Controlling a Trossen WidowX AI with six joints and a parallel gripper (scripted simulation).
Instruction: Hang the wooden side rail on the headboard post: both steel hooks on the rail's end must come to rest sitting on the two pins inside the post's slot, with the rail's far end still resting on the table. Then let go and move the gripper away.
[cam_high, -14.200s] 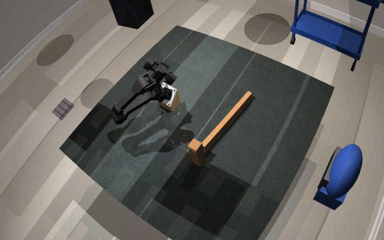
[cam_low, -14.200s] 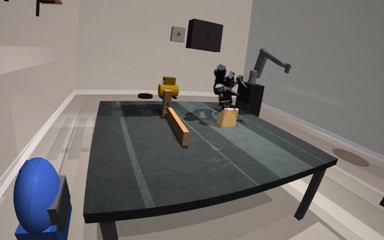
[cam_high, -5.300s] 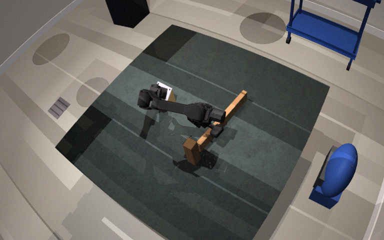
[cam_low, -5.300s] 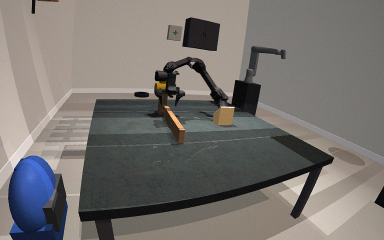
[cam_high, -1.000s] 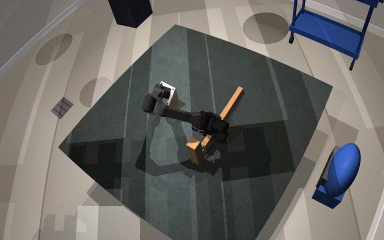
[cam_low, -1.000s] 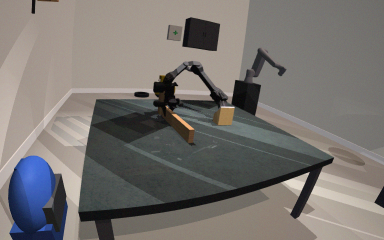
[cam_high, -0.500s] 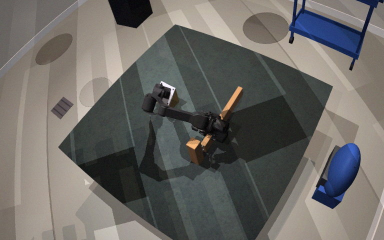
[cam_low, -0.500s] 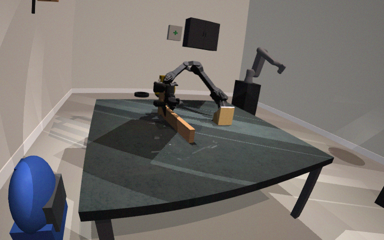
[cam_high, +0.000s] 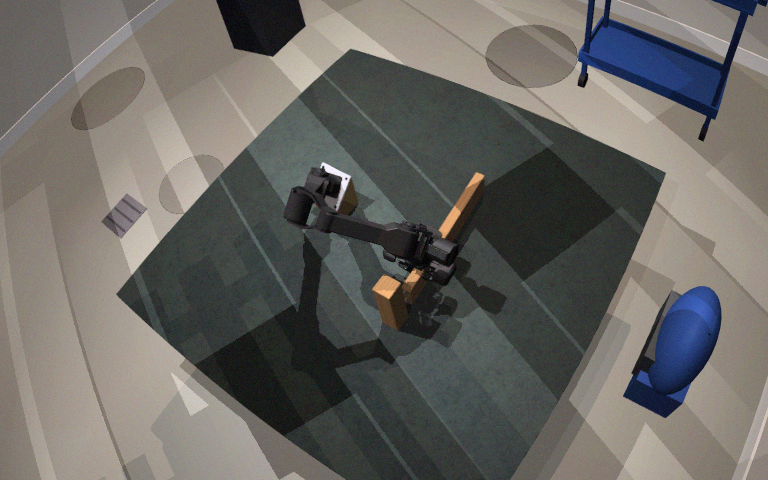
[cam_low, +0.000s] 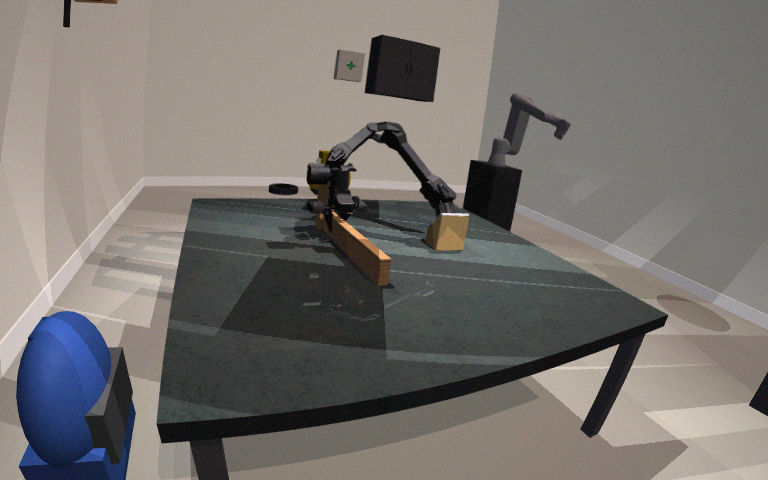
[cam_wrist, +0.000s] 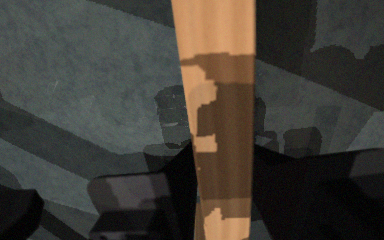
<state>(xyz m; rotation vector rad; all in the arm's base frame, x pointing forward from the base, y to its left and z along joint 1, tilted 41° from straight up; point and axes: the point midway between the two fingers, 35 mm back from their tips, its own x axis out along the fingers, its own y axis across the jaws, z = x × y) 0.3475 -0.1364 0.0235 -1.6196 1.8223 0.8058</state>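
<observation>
Right now the headboard post is 1 cm behind my gripper tip, 13 cm to the right of it and 6 cm above it.
</observation>
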